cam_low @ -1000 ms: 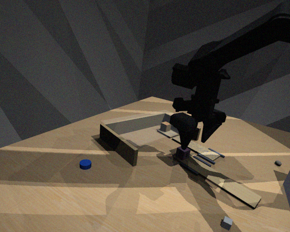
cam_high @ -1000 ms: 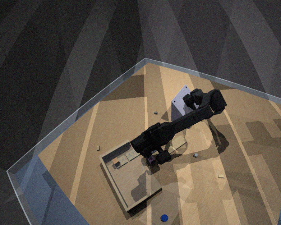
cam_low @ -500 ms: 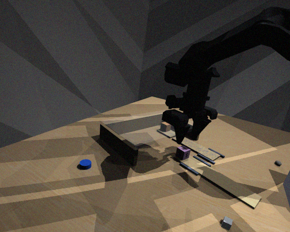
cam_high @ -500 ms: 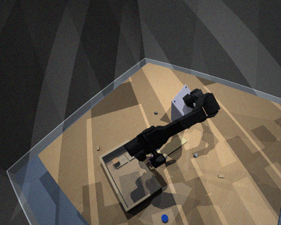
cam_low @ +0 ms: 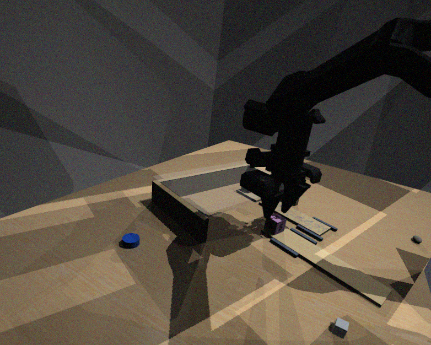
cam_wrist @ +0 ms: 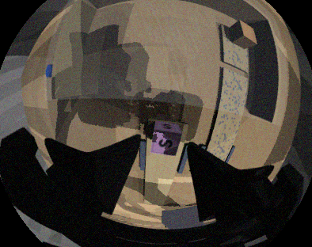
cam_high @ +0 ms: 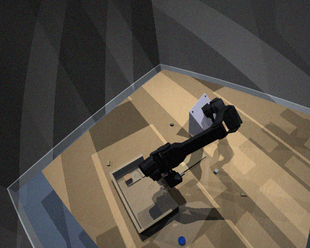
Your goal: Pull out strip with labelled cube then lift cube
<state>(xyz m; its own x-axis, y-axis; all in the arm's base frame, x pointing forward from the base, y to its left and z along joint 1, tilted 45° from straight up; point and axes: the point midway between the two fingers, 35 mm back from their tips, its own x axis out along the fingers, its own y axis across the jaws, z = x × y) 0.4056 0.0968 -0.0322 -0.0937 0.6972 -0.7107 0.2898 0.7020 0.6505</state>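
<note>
My gripper tip is now 100 mm to the left of the speckled strip, 40 mm above it and 10 mm past it. The rest, counted from my gripper tip: blue disc: 230 mm to the left, 170 mm ahead, 30 mm below; then pebble: 290 mm behind, 210 mm to the right, 30 mm below.
</note>
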